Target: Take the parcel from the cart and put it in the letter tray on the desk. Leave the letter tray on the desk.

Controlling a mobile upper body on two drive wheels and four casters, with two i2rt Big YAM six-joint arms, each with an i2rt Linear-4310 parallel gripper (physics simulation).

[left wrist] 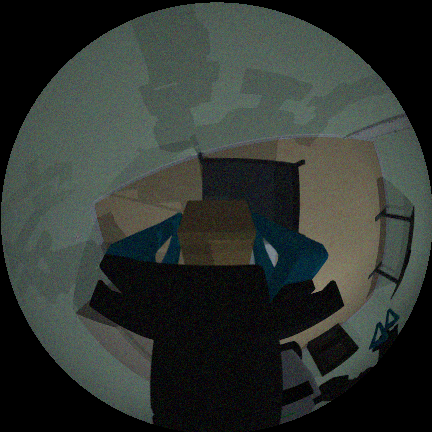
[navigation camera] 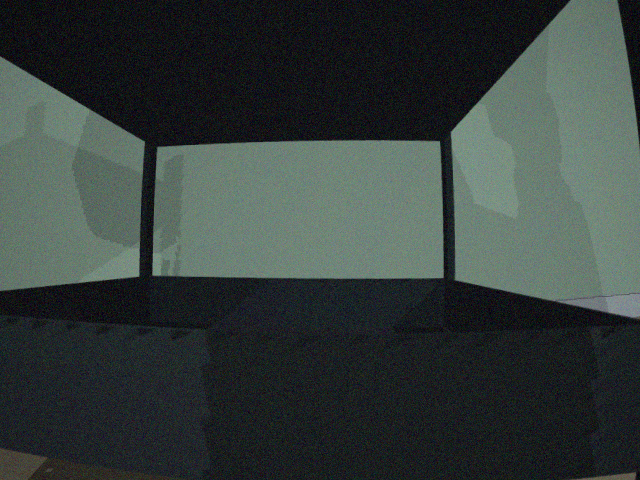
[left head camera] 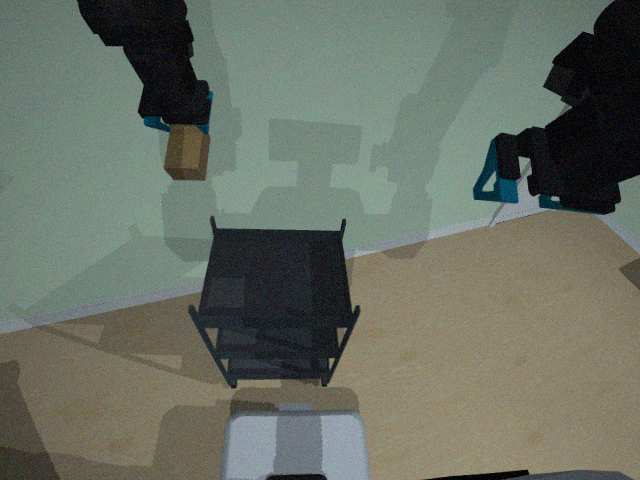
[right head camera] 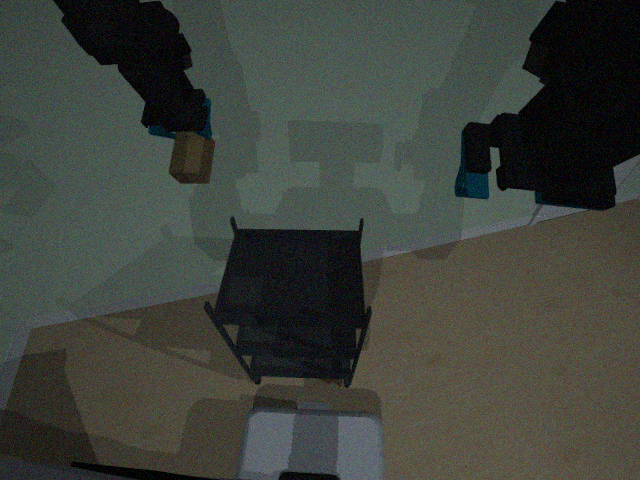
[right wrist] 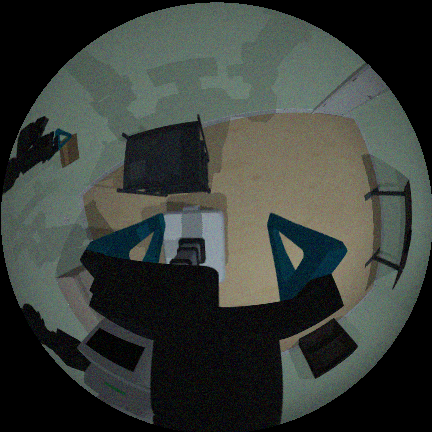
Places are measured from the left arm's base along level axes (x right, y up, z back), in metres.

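Pixels of known places: left gripper, between the fingertips: (left wrist: 216, 218) (left head camera: 191, 131) (right head camera: 195, 137) (right wrist: 66, 138); right gripper, between the fingertips: (left head camera: 508, 198) (right head camera: 497, 194) (right wrist: 215, 218).
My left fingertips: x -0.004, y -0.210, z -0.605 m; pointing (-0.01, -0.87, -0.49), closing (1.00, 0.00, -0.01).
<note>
Behind a point stands the place of what it marks.
The parcel, a small brown box (left head camera: 187, 152) @(x 0.004, y -0.218, z -0.545 m) (right head camera: 191, 157) @(x 0.007, y -0.218, z -0.545 m) (left wrist: 217, 245) @(x -0.003, y -0.197, z -0.585 m) (right wrist: 69, 151) @(x 0.026, y -0.225, z -0.553 m), is held between the blue fingers of my left gripper (left head camera: 180, 127) @(x -0.004, y -0.210, z -0.605 m) (right head camera: 184, 134) @(x -0.004, y -0.210, z -0.605 m) (left wrist: 216, 218) @(x -0.004, y -0.210, z -0.605 m), which is shut on it. It is in the air, beyond and to the left of the cart in the head views. The dark cart (left head camera: 276, 268) @(x 0.145, y -0.748, z -0.686 m) (right head camera: 297, 268) @(x 0.157, y -0.747, z -0.685 m) (left wrist: 250, 182) @(x 0.147, y -0.747, z -0.705 m) (right wrist: 167, 157) @(x 0.188, y -0.747, z -0.628 m) (navigation camera: 146, 217) @(x -0.067, y -1.124, z -0.788 m) stands in front of my base, with no parcel on its top shelf. My right gripper (left head camera: 527, 200) @(x 0.452, y -0.128, z -0.352 m) (right head camera: 511, 195) @(x 0.452, y -0.128, z -0.352 m) (right wrist: 215, 218) @(x 0.452, y -0.128, z -0.352 m) is open and empty, off to the right. I cannot make out a letter tray or surely identify the desk.
My white base (left head camera: 253, 444) @(x 0.074, y -1.150, z -0.202 m) (right head camera: 273, 444) @(x 0.088, y -1.150, z -0.188 m) is close to the cart's near side. A green wall is behind the cart. A dark-legged piece of furniture (left wrist: 411, 230) (right wrist: 409, 230) stands along the right wall in the wrist views. A dark box-like object (left wrist: 332, 350) (right wrist: 327, 347) is at lower right.
</note>
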